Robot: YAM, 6 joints.
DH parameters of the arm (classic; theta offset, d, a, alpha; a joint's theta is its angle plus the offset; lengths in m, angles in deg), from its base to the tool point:
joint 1: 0 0.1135 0.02 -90
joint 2: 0 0 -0.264 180
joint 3: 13.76 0 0.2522 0
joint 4: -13.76 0 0.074 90
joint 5: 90 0 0 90
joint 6: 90 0.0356 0 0
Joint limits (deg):
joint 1: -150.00..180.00
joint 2: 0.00..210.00
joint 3: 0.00..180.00
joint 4: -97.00..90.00
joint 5: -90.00..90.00
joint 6: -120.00..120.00
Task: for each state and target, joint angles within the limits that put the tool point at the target. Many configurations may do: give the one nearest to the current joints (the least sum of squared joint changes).
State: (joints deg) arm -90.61 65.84 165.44 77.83 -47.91 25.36
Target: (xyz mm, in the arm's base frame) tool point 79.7 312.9 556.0
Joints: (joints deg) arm -99.53 62.86 168.73 81.02 -48.88 25.36
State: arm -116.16 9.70 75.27 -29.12 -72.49 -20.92
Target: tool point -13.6 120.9 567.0
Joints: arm -68.75 30.02 98.42 -16.73 -61.05 -20.92
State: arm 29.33 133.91 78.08 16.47 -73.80 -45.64
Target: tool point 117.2 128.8 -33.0
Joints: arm 36.22 135.65 27.95 3.02 -76.79 -45.64
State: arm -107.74 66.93 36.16 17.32 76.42 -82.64
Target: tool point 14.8 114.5 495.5
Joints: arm -114.95 16.26 67.70 26.00 78.51 -82.64
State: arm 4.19 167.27 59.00 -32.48 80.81 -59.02
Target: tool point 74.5 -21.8 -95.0
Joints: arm 10.39 176.26 40.46 -35.73 78.40 -59.02
